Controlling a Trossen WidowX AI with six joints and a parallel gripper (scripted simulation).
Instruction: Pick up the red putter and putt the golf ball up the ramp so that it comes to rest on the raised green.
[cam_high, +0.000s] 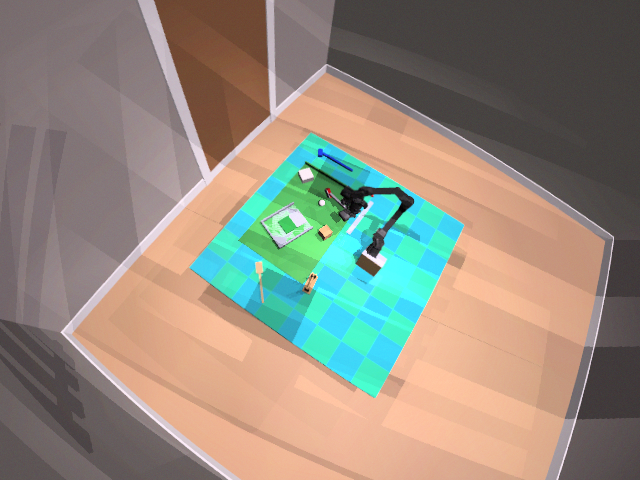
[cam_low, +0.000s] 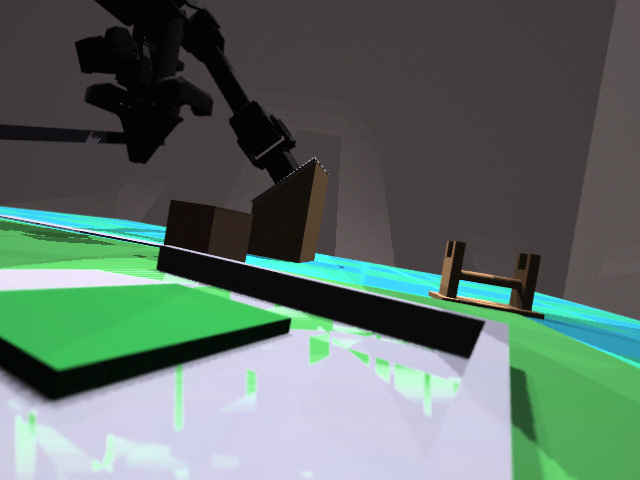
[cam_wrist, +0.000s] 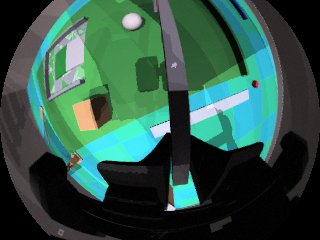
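Right now the brown block is 10 cm ahead of my gripper tip, 14 cm to the left of it and 8 cm below it. Also, from my gripper tip: white block 40 cm ahead, 18 cm to the right, 8 cm below; white golf ball 21 cm ahead, 4 cm to the right, 8 cm below; red putter 11 cm ahead, 5 cm to the right, 1 cm below.
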